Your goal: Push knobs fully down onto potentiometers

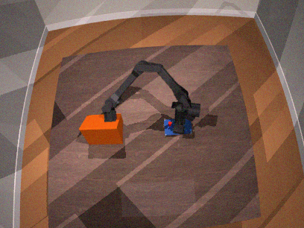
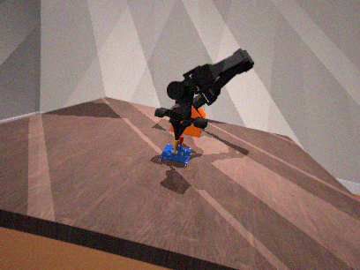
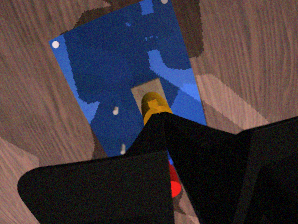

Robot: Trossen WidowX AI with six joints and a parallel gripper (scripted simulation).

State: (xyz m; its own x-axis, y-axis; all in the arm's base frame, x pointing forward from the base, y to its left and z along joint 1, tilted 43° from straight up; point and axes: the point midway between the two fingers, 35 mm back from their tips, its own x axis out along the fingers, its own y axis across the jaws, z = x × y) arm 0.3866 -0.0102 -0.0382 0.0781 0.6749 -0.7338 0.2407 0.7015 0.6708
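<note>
My gripper tip is now 10 mm above the yellow knob. Round my gripper tip: red knob 50 mm behind, 10 mm to the left, 10 mm below.
</note>
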